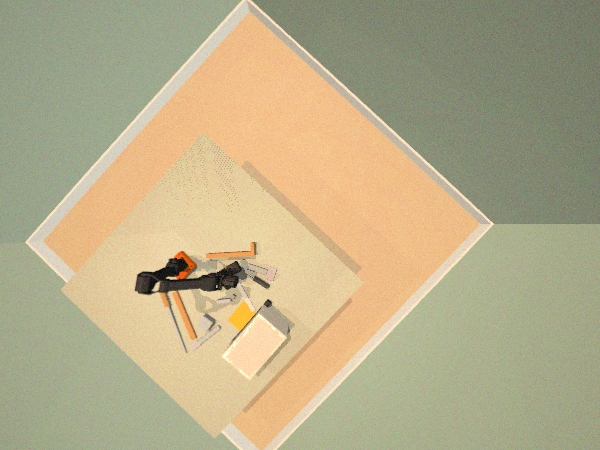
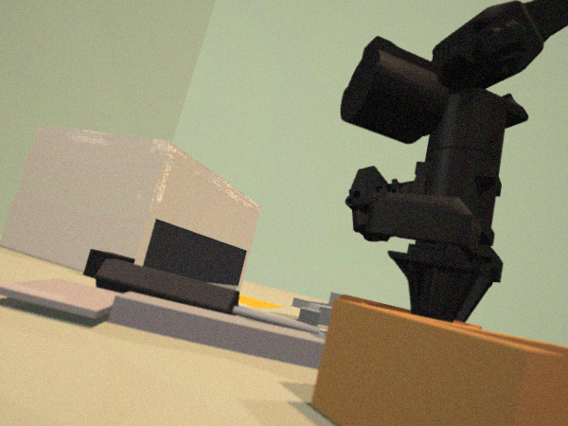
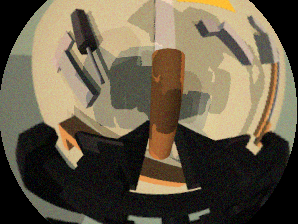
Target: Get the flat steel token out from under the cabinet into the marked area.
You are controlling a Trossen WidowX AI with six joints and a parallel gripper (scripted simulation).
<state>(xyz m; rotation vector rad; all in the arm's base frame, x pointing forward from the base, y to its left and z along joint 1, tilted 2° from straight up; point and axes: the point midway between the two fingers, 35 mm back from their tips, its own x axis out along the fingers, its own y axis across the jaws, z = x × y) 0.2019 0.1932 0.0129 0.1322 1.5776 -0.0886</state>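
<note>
The dark screwdriver lies 13 cm ahead of my gripper tip and 9 cm to the left of it. Also, from my gripper tip: token: 42 cm ahead, 10 cm to the right; then orange stick: 4 cm ahead, 38 cm to the right.
</note>
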